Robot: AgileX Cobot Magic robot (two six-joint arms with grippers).
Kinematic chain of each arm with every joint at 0, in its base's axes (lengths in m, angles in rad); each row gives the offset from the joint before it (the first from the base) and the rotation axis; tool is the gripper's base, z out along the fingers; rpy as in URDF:
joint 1: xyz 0 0 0.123 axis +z
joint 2: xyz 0 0 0 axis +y
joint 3: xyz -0.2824 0 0.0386 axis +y
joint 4: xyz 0.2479 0 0.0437 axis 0.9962 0 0.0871
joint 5: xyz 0 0 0 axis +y
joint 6: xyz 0.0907 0 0.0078 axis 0.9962 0 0.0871
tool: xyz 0 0 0 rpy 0 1.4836 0
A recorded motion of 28 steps. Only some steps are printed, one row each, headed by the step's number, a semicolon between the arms.
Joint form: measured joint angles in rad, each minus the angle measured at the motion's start. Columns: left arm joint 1, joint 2, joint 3, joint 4, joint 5, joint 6; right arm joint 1, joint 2, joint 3, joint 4, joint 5, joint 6.
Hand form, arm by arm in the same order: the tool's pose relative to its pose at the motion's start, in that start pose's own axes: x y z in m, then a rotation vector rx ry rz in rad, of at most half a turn. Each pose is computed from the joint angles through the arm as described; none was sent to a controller.
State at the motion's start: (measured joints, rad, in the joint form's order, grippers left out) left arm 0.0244 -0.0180 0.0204 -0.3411 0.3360 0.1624; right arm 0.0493 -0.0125 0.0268 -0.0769 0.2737 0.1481
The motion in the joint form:
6: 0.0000 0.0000 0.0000 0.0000 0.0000 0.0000; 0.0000 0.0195 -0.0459 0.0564 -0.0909 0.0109
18: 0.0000 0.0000 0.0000 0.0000 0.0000 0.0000; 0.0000 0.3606 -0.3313 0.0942 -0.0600 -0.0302
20: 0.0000 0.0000 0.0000 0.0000 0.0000 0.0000; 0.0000 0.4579 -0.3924 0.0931 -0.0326 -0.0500
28: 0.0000 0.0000 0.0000 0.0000 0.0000 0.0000; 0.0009 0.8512 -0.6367 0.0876 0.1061 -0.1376
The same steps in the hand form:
6: 0.0000 0.0000 0.0000 0.0000 0.0000 0.0000; -0.0221 0.0031 -0.0034 -0.0293 -0.1141 0.0661
18: 0.0000 0.0000 0.0000 0.0000 0.0000 0.0000; -0.0970 0.0097 0.0130 -0.0274 -0.0273 0.0610
20: 0.0000 0.0000 0.0000 0.0000 0.0000 0.0000; -0.1087 0.0108 0.0248 -0.0214 0.0358 0.0395
28: 0.0000 0.0000 0.0000 0.0000 0.0000 0.0000; -0.1396 0.0146 0.0892 -0.0102 0.3222 -0.0562

